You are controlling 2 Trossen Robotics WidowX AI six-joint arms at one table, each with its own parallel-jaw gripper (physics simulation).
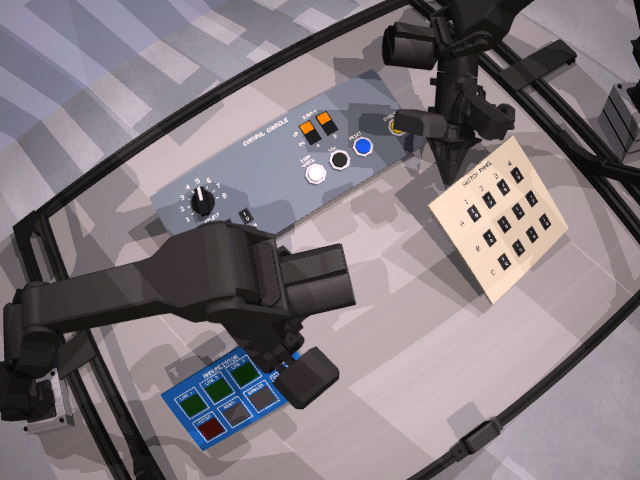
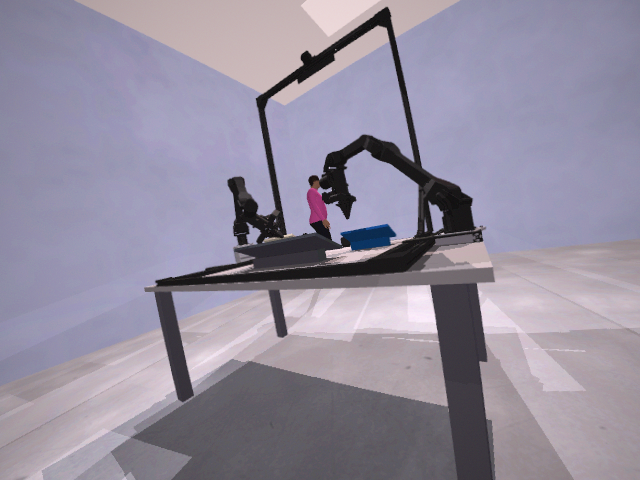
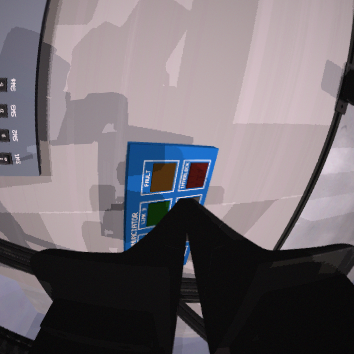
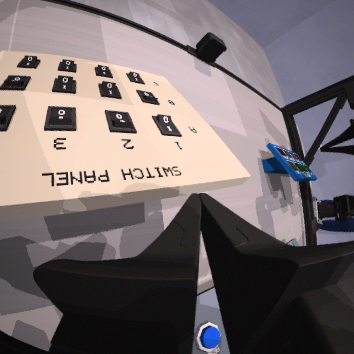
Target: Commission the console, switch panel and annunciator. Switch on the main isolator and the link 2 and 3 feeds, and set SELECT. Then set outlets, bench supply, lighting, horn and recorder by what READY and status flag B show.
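Pixels of known places: left gripper, between the fingertips: (image 1: 276,351) (image 2: 347,219) (image 3: 185,204) (image 4: 320,149); right gripper, between the fingertips: (image 1: 447,184) (image 2: 283,237) (image 4: 197,199); left arm's base, origin of its link: (image 1: 39,401) (image 2: 460,230) (image 4: 318,210); right arm's base, origin of its link: (image 2: 243,245).
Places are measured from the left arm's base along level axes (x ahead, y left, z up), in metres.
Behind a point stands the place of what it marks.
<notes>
The control console (image 1: 273,180) {x 0.494, y 0.213, z 0.036 m} (image 2: 294,242) {x 0.410, y 0.251, z 0.049 m} (image 3: 20,55) {x 0.477, y 0.162, z 0.016 m} has a SELECT knob (image 1: 202,201) {x 0.387, y 0.203, z 0.064 m} pointing near 5, and two status indicators, A and B, each orange in its upper half. The cream switch panel (image 1: 449,214) {x 0.704, y 0.053, z 0.078 m} (image 4: 30,177) {x 0.798, y 0.104, z 0.086 m} carries rows A to C of black rockers. The blue annunciator (image 1: 173,396) {x 0.270, y -0.060, z 0.050 m} (image 2: 369,231) {x 0.330, y -0.044, z 0.038 m} (image 3: 137,154) {x 0.435, y -0.012, z 0.051 m} has dark green LINK windows; the READY window (image 1: 235,413) {x 0.344, y -0.100, z 0.021 m} is grey. My left gripper (image 2: 347,217) {x 0.436, y -0.054, z 0.104 m} (image 3: 185,204) {x 0.436, y -0.054, z 0.104 m} is shut and empty above the annunciator. My right gripper (image 1: 448,180) {x 0.719, y 0.094, z 0.082 m} (image 4: 197,199) {x 0.719, y 0.094, z 0.082 m} is shut and empty, near the switch panel's upper left edge.
White, black and blue (image 1: 362,146) {x 0.637, y 0.221, z 0.035 m} push buttons sit on the console; a yellow one (image 1: 397,127) is partly behind the right gripper. My left arm (image 1: 196,273) {x 0.427, y -0.054, z 0.383 m} hides the console's lower edge. A black frame surrounds the table. A person in pink (image 2: 316,206) stands beyond the table.
</notes>
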